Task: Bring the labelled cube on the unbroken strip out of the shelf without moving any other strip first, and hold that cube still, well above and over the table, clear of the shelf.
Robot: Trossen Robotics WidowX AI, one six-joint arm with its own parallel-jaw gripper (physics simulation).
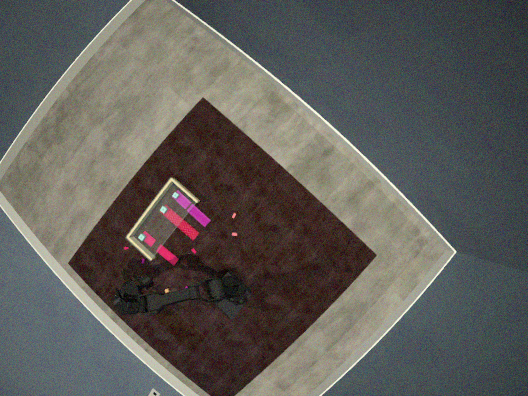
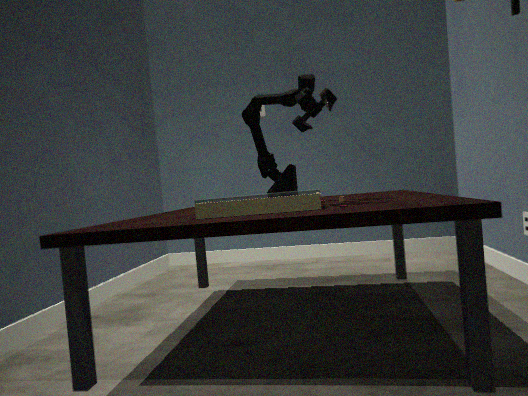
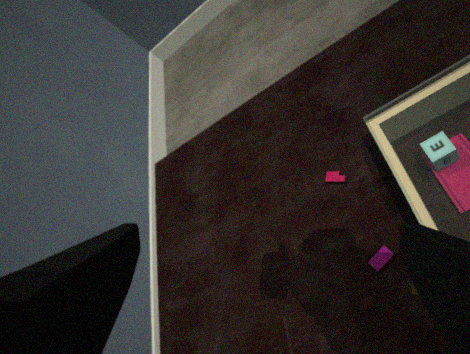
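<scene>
The shelf (image 1: 149, 206) (image 2: 257, 206) (image 3: 400, 175) lies low on the table, with a clear cover over part of it. Three pale cubes sit inside at the inner strip ends: one (image 1: 175, 195) on the magenta strip (image 1: 201, 217), one (image 1: 163, 209) on the patterned red strip (image 1: 187, 228), and one (image 1: 141, 237) (image 3: 438, 146) on the crimson strip (image 1: 168, 254) (image 3: 457, 175). The last cube reads E; the other labels are too small to read. The crimson strip seems to show a narrow gap near the cover's edge. My gripper (image 2: 319, 116) (image 3: 269, 236) is open, empty and high above the table.
On the table (image 1: 300, 225) (image 2: 150, 225) (image 3: 225, 200) lie small loose pieces: crimson (image 1: 126, 248) (image 3: 334, 177) and magenta (image 1: 143, 260) (image 3: 381, 258) beside the shelf, crimson (image 1: 194, 250) by the strips, orange (image 1: 167, 290) near the arm, and two salmon ones (image 1: 234, 215) (image 1: 234, 234) farther out.
</scene>
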